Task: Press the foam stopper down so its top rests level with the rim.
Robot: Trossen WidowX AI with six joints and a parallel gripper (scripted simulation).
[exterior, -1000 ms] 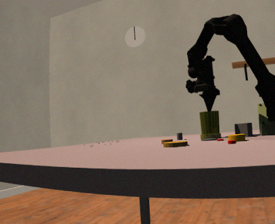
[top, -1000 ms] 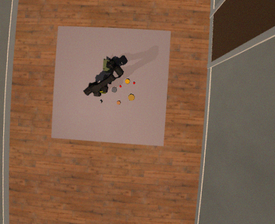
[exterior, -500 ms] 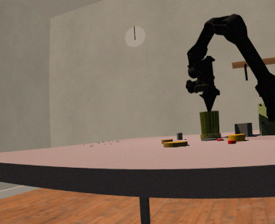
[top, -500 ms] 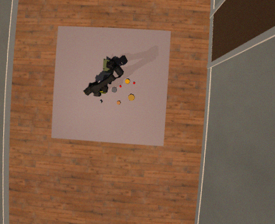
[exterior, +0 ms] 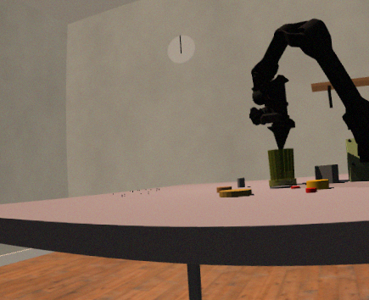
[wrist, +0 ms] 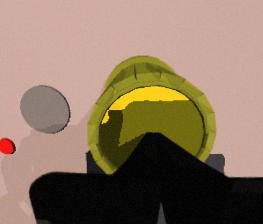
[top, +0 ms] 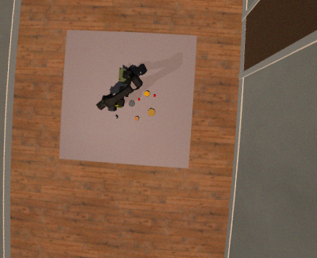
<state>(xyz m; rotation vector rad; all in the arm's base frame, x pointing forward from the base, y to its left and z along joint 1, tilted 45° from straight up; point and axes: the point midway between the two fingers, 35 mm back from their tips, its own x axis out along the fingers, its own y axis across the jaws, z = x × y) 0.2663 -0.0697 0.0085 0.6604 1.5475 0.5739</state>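
My hand is 50 mm above the foam stopper. From my hand the other things lie so: grey block (140 mm behind, 120 mm below, 60 mm to the left); then grey disc (140 mm below, 120 mm to the left, 10 mm behind); then small grey cylinder (140 mm ahead, 130 mm below, 10 mm to the right).
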